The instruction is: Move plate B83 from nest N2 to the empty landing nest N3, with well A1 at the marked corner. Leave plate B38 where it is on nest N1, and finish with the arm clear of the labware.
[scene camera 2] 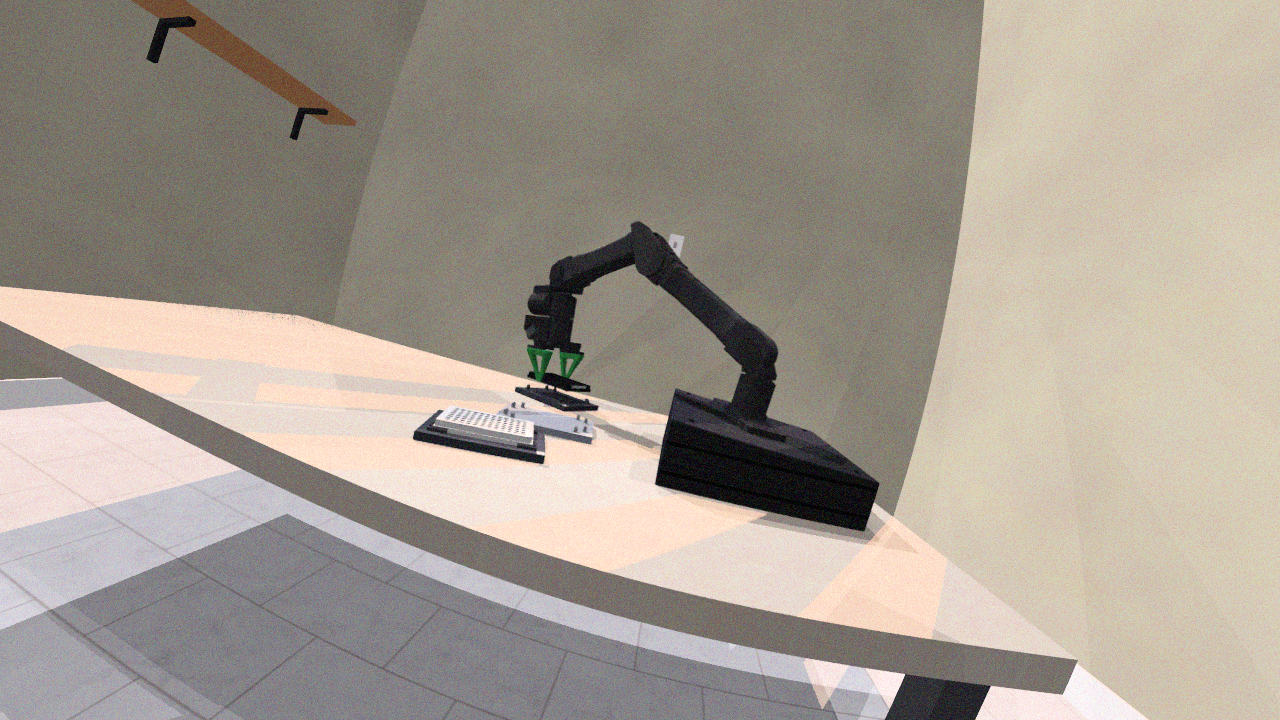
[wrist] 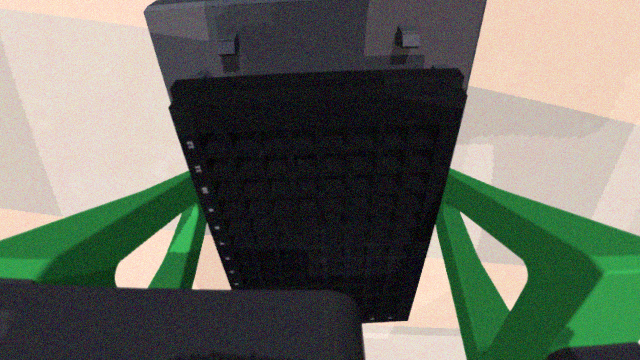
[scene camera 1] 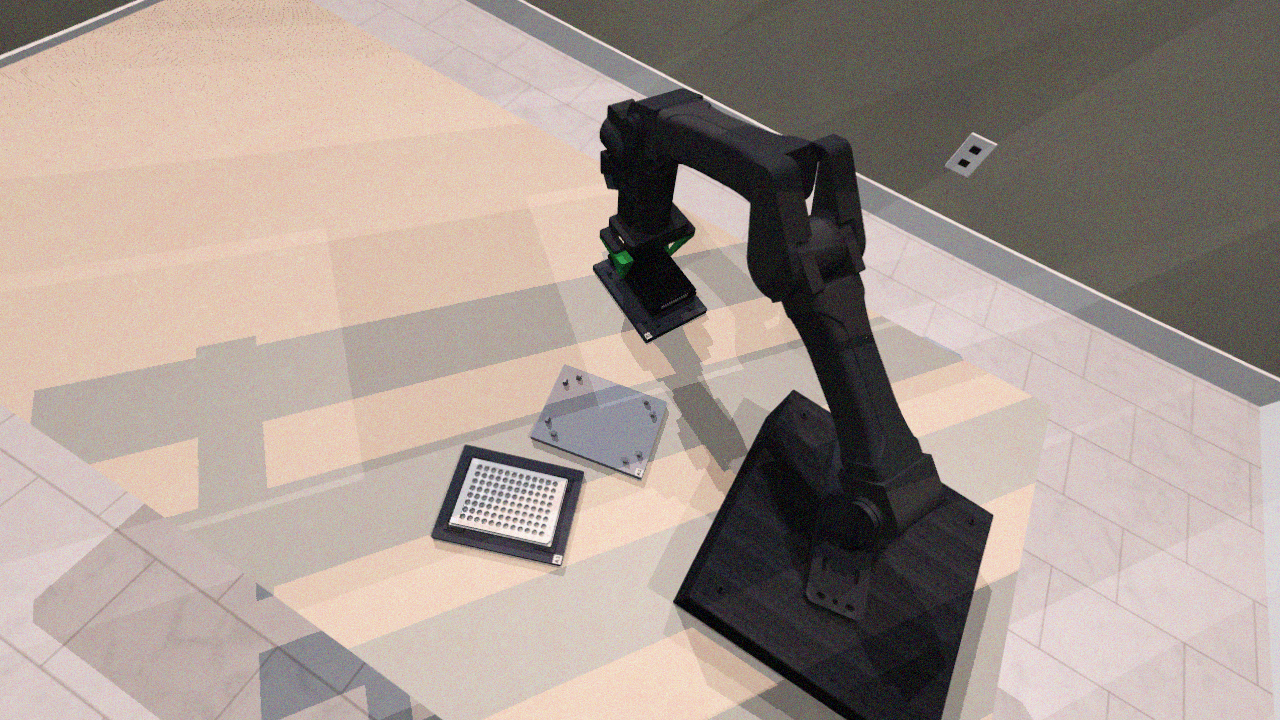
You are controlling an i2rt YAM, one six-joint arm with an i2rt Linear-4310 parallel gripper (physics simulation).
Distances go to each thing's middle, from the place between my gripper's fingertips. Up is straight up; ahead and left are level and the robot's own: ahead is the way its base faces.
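The white well plate (scene camera 1: 501,500) is 410 mm to the left of my hand, 40 mm ahead of it and 20 mm below it. Then there is the black tray (scene camera 1: 654,277), and my hand is 20 mm past it, 10 mm to the right of it and 10 mm below it.
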